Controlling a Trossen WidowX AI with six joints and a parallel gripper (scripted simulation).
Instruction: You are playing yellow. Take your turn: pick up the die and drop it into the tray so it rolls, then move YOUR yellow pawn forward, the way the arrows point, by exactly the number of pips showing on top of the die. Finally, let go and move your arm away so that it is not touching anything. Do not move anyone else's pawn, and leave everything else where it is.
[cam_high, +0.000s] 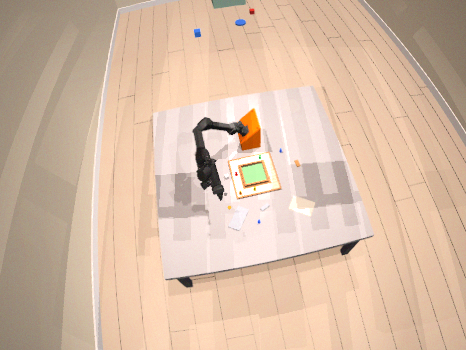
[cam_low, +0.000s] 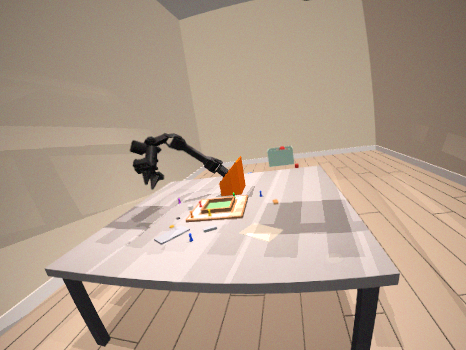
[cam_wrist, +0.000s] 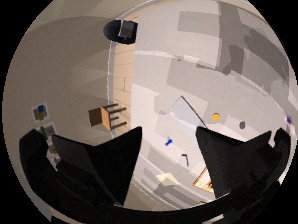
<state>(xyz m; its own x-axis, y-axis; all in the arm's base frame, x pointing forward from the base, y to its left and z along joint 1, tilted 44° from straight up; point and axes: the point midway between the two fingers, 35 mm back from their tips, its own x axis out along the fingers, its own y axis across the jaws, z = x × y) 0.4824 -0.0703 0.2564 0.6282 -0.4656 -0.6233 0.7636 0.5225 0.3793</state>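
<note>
Right now my gripper tip is 250 mm past the grey die, 210 mm above it and 60 mm to the right of it. The rest, counted from my gripper tip: grey flat plate: 220 mm below, 80 mm to the left, 40 mm ahead; yellow pawn: 210 mm to the left, 190 mm below, 130 mm behind; red pawn: 250 mm behind, 190 mm below, 120 mm to the left.
</note>
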